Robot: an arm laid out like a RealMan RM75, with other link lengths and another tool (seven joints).
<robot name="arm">
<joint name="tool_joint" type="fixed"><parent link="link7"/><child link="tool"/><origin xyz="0.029 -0.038 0.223" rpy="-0.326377 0 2.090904"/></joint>
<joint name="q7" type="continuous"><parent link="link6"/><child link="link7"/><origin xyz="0 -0.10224 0" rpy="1.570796 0 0"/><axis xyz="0 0 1"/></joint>
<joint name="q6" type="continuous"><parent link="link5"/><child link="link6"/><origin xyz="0 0 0" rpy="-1.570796 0 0"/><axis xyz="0 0 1"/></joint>
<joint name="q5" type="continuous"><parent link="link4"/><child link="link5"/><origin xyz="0 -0.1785 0" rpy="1.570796 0 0"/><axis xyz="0 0 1"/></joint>
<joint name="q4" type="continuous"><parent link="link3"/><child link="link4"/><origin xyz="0 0 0" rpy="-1.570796 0 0"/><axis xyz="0 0 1"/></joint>
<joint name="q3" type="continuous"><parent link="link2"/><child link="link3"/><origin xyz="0 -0.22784 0" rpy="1.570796 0 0"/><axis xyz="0 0 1"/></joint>
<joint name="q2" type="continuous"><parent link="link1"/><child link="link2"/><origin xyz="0 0 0" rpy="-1.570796 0 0"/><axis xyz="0 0 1"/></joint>
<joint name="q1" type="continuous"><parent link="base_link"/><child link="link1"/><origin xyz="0 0 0.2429" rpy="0 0 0"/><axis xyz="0 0 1"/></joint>
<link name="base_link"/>
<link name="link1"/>
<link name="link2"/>
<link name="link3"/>
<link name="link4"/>
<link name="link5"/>
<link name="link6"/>
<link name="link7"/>
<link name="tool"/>
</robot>
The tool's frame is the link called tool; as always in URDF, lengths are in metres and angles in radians. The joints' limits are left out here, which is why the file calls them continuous.
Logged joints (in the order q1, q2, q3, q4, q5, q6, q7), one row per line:
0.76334 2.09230 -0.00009 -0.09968 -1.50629 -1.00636 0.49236
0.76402 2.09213 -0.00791 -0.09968 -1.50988 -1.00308 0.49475
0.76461 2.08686 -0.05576 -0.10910 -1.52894 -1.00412 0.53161
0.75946 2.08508 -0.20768 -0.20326 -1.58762 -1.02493 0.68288
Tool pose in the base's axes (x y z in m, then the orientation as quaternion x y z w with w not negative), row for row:
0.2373 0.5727 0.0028 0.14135 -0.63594 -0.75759 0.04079
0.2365 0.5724 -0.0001 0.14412 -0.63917 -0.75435 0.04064
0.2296 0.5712 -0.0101 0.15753 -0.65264 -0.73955 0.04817
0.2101 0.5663 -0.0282 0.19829 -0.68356 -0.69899 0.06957
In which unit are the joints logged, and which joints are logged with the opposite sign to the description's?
The joints are logged in radians. Opposite sign: none.
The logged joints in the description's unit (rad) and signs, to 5 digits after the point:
0.76334 2.09230 -0.00009 -0.09968 -1.50629 -1.00636 0.49236
0.76402 2.09213 -0.00791 -0.09968 -1.50988 -1.00308 0.49475
0.76461 2.08686 -0.05576 -0.10910 -1.52894 -1.00412 0.53161
0.75946 2.08508 -0.20768 -0.20326 -1.58762 -1.02493 0.68288

